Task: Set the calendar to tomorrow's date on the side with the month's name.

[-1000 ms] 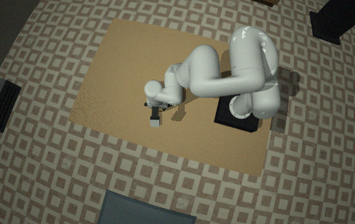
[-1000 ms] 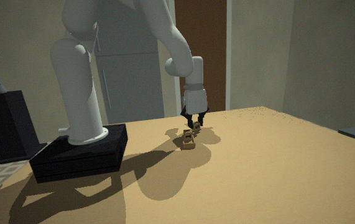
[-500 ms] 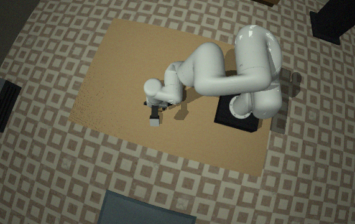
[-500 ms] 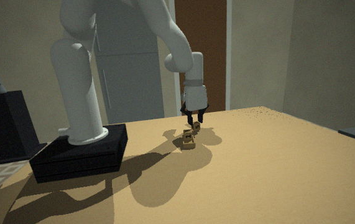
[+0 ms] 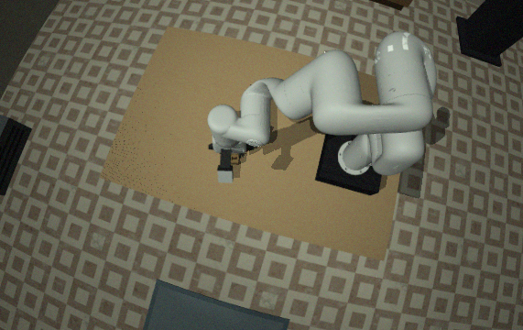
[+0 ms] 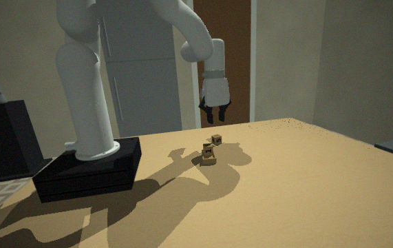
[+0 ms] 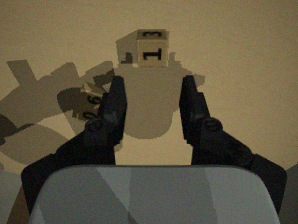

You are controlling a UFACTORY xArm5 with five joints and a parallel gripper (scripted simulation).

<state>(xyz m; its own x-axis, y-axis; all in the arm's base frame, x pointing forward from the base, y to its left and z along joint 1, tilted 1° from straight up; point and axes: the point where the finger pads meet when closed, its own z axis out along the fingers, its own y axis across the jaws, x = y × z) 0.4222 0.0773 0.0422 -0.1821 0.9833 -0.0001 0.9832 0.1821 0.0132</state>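
Now: the wooden date cube 9 cm below my hand. The rest, counted from my hand: wooden calendar tray: 8 cm behind, 12 cm to the right, 10 cm below.
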